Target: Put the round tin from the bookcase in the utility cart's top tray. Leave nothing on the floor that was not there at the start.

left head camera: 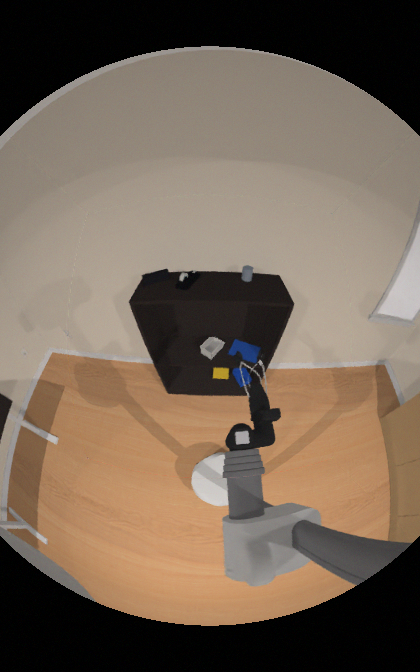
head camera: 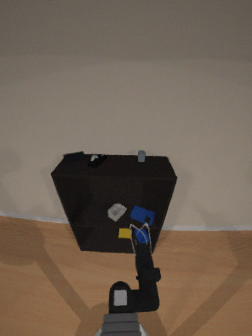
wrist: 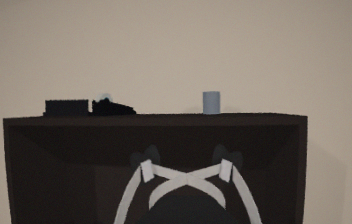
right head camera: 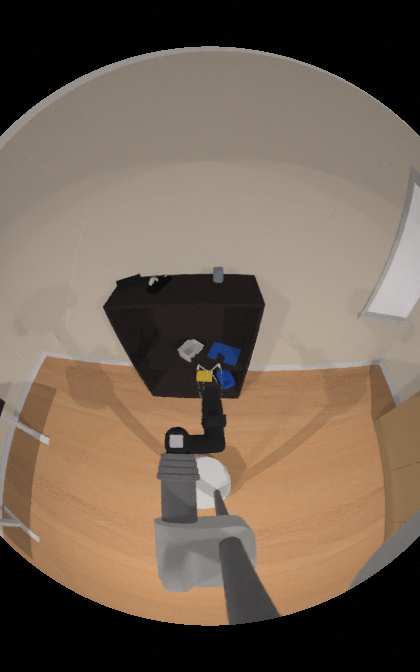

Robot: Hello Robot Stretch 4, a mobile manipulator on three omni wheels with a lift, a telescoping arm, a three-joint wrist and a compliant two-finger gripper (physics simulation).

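Frame: origin at the robot's base, x ahead, y left, z up, level; metres.
Seen in the pictures: gripper, fingertip midpoint: (head camera: 137, 215) (wrist: 186, 157).
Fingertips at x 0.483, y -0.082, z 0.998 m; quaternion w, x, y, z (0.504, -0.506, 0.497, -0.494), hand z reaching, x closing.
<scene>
A point is followed by its place in that frame.
The round tin, a grey-blue upright cylinder (head camera: 142, 156) {x 0.912, y -0.159, z 1.080 m} (left head camera: 247, 273) (right head camera: 218, 274) (wrist: 211, 102) {x 0.912, y -0.155, z 1.069 m}, stands on top of the dark bookcase (head camera: 120, 169) {x 0.820, y -0.004, z 1.032 m} (left head camera: 215, 291) (right head camera: 185, 294) (wrist: 165, 120) {x 0.742, y -0.031, z 1.025 m}, right of its middle. My gripper (head camera: 140, 223) (left head camera: 251, 362) (right head camera: 208, 361) (wrist: 186, 157) {x 0.483, y -0.082, z 0.998 m} is open, with nothing between its fingers. In the wrist view it is in front of the bookcase, with the fingertips below the top board and the tin above and beyond the right fingertip. The utility cart cannot be made out in these views.
A flat black box (wrist: 67, 107) {x 0.928, y 0.323, z 1.061 m} and a black object (wrist: 112, 107) {x 0.890, y 0.148, z 1.058 m} with a pale part stand left on the bookcase top. Its shelves hold a grey-white tray (left head camera: 212, 347), a yellow box (left head camera: 220, 373) and blue items (left head camera: 245, 350). Pale bars (left head camera: 40, 431) are at the left, a tan surface (left head camera: 407, 465) at the right.
</scene>
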